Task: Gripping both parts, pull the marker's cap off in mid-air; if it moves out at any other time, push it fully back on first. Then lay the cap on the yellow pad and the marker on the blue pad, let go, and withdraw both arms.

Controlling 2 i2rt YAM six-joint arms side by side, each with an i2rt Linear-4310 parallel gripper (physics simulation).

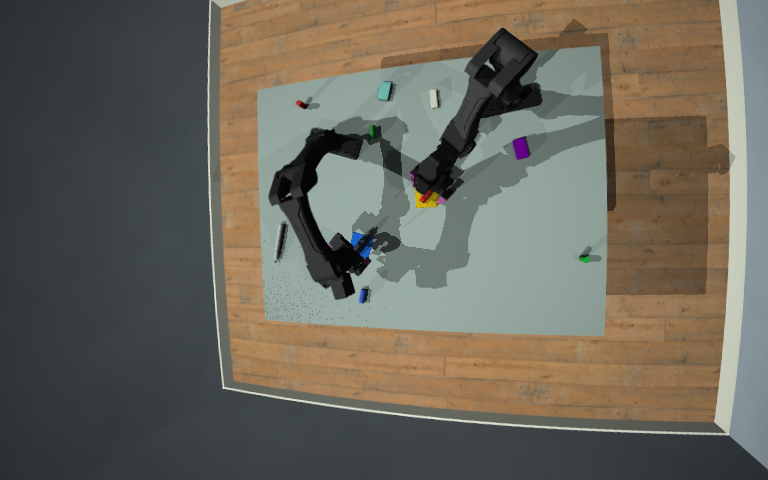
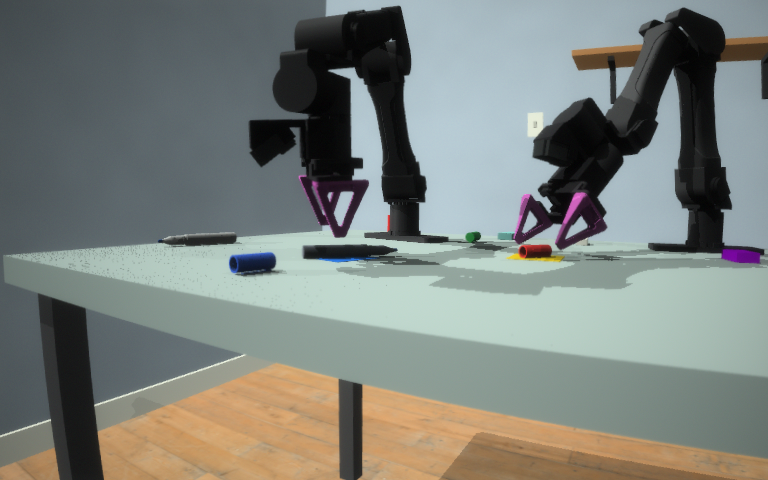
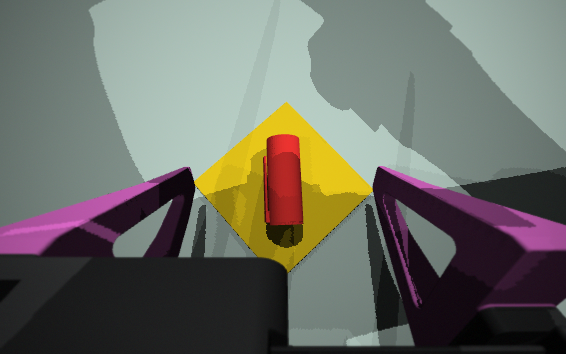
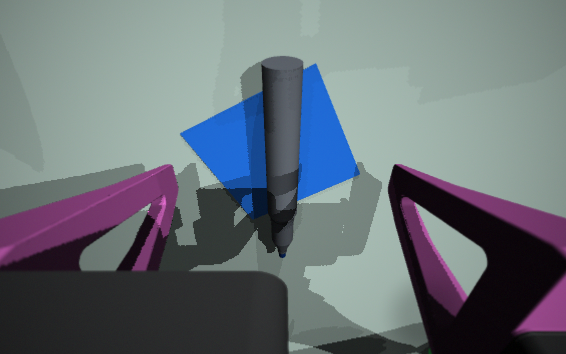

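Where they show: left gripper, between the fingertips: (image 1: 425,195) (image 2: 535,244) (image 3: 283,176); right gripper, between the fingertips: (image 1: 354,249) (image 2: 332,230) (image 4: 283,176); left arm's base, origin of its link: (image 1: 507,101) (image 2: 704,251); right arm's base, origin of its link: (image 1: 334,143) (image 2: 404,239).
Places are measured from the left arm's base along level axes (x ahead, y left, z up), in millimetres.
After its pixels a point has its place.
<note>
The red cap (image 1: 425,195) @(x 245, y -310, z 19 mm) (image 2: 535,250) @(x 261, y -310, z 12 mm) (image 3: 284,182) @(x 245, y -309, z 19 mm) lies on its side on the yellow pad (image 1: 424,204) (image 2: 557,258) @(x 250, y -278, z 1 mm) (image 3: 330,175), near the pad's middle. The dark grey marker (image 1: 365,241) @(x 358, y -541, z 14 mm) (image 2: 345,250) @(x 372, y -558, z 11 mm) (image 4: 283,125) @(x 386, y -588, z 18 mm) lies uncapped across the blue pad (image 1: 357,236) @(x 336, y -571, z 1 mm) (image 2: 339,259) @(x 394, y -556, z 1 mm) (image 4: 325,135) @(x 356, y -590, z 1 mm), its tip reaching past the pad's edge. My left gripper (image 2: 538,240) @(x 247, y -310, z 20 mm) (image 3: 283,176) @(x 247, y -310, z 20 mm) is open, its fingers apart on both sides of the cap and a little above it. My right gripper (image 2: 331,229) @(x 379, y -575, z 37 mm) (image 4: 283,176) @(x 379, y -575, z 37 mm) is open and empty, above the marker.
A grey marker (image 1: 280,242) @(x 306, y -871, z 14 mm) (image 2: 201,238) @(x 311, y -873, z 12 mm) lies at the left. A blue cap (image 1: 363,295) @(x 541, y -581, z 19 mm) (image 2: 252,262) @(x 553, y -580, z 13 mm) lies near the blue pad. A green cap (image 1: 372,133) @(x 4, y -447, z 21 mm) (image 2: 472,236) @(x 24, y -444, z 13 mm), a teal block (image 1: 385,91) @(x -128, y -378, z 15 mm), a white block (image 1: 433,98) @(x -62, y -226, z 12 mm) and a purple block (image 1: 521,147) @(x 157, y 11, z 15 mm) (image 2: 740,255) @(x 190, y -2, z 11 mm) are farther off.
</note>
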